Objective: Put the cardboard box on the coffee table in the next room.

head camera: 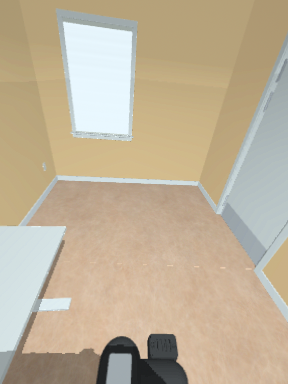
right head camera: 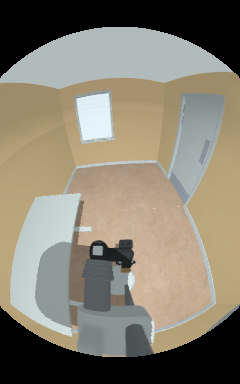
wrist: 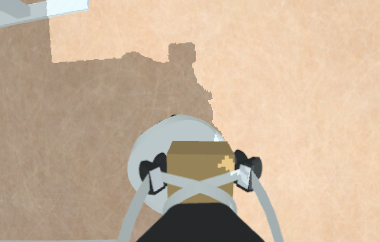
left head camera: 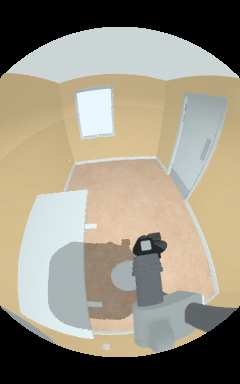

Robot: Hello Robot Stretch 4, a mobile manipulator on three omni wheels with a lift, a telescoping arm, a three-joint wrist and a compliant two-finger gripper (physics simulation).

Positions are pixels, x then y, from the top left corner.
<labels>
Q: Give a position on a window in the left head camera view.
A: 94, 105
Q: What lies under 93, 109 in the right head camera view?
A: A window.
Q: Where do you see a cardboard box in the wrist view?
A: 198, 160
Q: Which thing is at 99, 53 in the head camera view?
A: A window.
</labels>
